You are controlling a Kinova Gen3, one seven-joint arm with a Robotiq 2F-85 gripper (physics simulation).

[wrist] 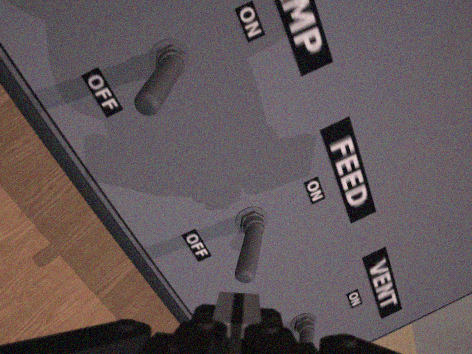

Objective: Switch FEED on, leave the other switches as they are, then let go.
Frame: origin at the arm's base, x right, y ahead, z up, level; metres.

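Seen in the pictures: gripper, fingertip midpoint: [237, 321].
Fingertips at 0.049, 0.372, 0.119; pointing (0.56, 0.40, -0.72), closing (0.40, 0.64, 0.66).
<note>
Offsets run from my fingertips to a thing's top centre, as dx, dy, dz. "pt": to the spot under its first point. Level surfaces: height alone.
The FEED switch is a grey lever {pt +0.064, +0.054, -0.085} [250, 250] on the grey panel [420, 165], between its OFF label {pt +0.068, +0.041, -0.128} [196, 245] and ON label {pt +0.069, +0.116, -0.086} [314, 190]. The FEED label {+0.069, +0.139, -0.069} [347, 170] is beyond ON. The lever's free end points down in the picture; I cannot tell surely which side it leans to. My gripper [237, 321] is shut and empty, at the bottom centre. Its fingertips show just below the lever's free end, with a small gap in the picture; the true distance is unclear.
Another lever {pt -0.054, +0.054, -0.082} [162, 80] stands at the upper left, with its OFF label [102, 92] and ON label [249, 21]. A third lever {pt +0.183, +0.070, -0.100} [304, 327], in the VENT {pt +0.184, +0.138, -0.074} [381, 282] row, is partly hidden by the gripper. The panel's edge runs down the left, beside a wooden surface {dz -0.206} [45, 175].
</note>
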